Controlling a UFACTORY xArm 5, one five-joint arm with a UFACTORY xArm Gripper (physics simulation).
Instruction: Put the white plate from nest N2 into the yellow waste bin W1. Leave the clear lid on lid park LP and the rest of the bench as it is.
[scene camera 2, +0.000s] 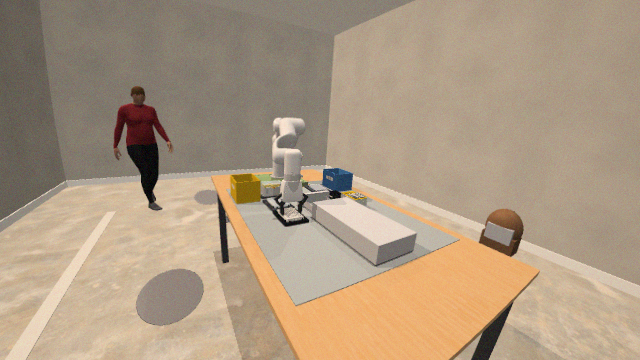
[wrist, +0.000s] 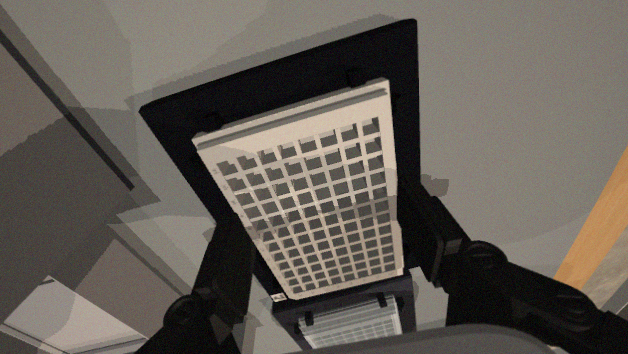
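Pixels of known places: gripper, fingertip midpoint: (scene camera 2: 291, 213) (wrist: 320, 213); arm's base at its link origin: (scene camera 2: 279, 176).
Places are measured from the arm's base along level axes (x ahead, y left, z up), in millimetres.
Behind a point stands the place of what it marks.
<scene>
The white plate (scene camera 2: 291, 215) {x 685, y -193, z -4 mm} (wrist: 325, 195) {x 675, y -192, z -6 mm}, with a grid of square wells, sits flat in a black nest (wrist: 280, 90) {x 726, y -186, z -18 mm}. My gripper (scene camera 2: 291, 209) {x 665, y -187, z -5 mm} (wrist: 320, 213) {x 665, y -187, z -5 mm} is down around the plate, with one black finger against each long side, and is shut on it. The fingertips' contact is partly hidden in the dark. The yellow waste bin (scene camera 2: 245, 190) {x 388, y -337, z 42 mm} stands behind the nest, to the left in the scene view. A clear gridded piece (wrist: 352, 325) {x 538, y -183, z -3 mm} sits in another dark holder beyond the plate's near end in the wrist view; I cannot tell whether it is the clear lid.
A long pale box (scene camera 2: 367, 225) {x 1003, y -15, z 54 mm} lies right of the nest on the grey mat (scene camera 2: 295, 270) {x 1036, y -330, z -29 mm}. A blue bin (scene camera 2: 337, 180) {x 383, y 266, z 50 mm} and a yellow-edged rack (scene camera 2: 355, 197) {x 703, y 164, z 48 mm} stand farther back. A person in red (scene camera 2: 140, 125) is on the floor beyond the table (scene camera 2: 400, 310) {x 1311, y -151, z -33 mm}.
</scene>
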